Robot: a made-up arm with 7 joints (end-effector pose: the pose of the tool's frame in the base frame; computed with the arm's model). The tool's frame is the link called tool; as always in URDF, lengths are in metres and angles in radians.
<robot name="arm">
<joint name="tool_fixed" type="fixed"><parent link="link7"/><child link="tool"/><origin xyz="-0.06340 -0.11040 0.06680" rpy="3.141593 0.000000 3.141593"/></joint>
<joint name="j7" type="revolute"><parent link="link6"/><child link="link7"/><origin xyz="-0.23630 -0.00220 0.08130" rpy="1.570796 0.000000 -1.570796"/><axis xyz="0 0 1"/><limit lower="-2.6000" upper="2.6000"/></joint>
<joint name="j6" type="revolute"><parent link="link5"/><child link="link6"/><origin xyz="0.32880 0.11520 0.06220" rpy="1.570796 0.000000 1.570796"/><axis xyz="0 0 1"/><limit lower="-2.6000" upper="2.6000"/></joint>
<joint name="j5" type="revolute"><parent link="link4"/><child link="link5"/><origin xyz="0.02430 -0.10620 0.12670" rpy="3.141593 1.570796 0.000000"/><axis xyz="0 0 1"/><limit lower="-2.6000" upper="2.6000"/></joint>
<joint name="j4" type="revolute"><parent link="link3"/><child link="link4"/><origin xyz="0.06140 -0.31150 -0.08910" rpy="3.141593 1.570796 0.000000"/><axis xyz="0 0 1"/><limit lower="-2.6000" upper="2.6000"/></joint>
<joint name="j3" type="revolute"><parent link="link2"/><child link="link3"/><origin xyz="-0.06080 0.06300 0.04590" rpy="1.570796 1.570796 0.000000"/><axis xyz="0 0 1"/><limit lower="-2.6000" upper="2.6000"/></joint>
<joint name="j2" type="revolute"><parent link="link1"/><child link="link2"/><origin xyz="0.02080 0.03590 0.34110" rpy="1.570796 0.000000 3.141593"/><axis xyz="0 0 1"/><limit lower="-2.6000" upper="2.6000"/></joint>
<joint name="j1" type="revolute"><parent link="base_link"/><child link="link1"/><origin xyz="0.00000 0.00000 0.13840" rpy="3.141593 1.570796 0.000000"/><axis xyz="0 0 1"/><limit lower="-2.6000" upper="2.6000"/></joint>
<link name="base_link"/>
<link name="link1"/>
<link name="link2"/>
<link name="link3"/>
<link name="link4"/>
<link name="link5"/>
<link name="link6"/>
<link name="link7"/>
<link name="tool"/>
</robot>
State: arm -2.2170 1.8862 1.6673 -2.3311 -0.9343 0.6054 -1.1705
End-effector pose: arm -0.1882 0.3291 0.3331 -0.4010 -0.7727 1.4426
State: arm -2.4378 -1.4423 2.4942 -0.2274 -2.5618 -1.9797 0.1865
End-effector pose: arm 0.0295 -0.3012 0.4607 2.5072 -0.1653 -0.9531
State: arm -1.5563 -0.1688 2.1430 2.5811 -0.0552 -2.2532 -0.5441
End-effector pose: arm -0.8238 -0.5889 0.4110 -1.6537 0.7871 -1.2769
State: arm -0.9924 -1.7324 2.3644 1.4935 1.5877 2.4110 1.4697
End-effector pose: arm -0.3840 -0.2086 0.8918 1.9021 1.9107 -0.4794
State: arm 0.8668 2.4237 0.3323 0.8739 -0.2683 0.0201 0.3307
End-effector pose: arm -0.1056 0.3098 0.1536 0.8528 -2.6132 1.1859
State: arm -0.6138 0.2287 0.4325 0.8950 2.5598 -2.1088 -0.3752
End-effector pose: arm -0.2420 -0.1893 -0.4907 -1.9463 0.3302 1.5623
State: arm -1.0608 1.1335 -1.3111 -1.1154 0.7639 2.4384 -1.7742
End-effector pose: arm -0.1043 -0.1504 0.3583 -2.8264 0.2793 -0.8604
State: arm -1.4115 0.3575 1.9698 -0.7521 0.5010 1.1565 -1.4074
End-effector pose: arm -0.5775 -0.2463 -0.0427 -0.4812 1.0748 -1.1866
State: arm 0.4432 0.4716 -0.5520 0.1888 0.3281 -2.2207 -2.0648
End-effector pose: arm -0.3925 0.3276 -0.0017 2.3257 1.1638 -0.7592
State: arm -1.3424 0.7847 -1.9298 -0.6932 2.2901 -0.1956 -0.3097
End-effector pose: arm -0.2190 -0.2757 0.0992 1.4316 -1.0027 -1.1483
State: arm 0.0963 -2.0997 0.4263 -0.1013 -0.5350 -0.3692 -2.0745
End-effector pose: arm -0.7788 0.4696 0.2999 1.7779 1.1284 1.4318
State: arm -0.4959 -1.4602 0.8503 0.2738 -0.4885 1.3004 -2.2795
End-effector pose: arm -0.4806 0.3545 0.6856 -2.9301 -0.5402 -0.8459
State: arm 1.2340 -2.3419 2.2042 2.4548 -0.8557 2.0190 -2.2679
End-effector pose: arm -0.0813 -0.4658 0.0380 -0.5995 -0.5507 -0.9597
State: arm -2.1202 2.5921 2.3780 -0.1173 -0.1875 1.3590 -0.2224
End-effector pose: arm -0.1645 0.4444 0.3274 0.1114 -1.9828 0.5473
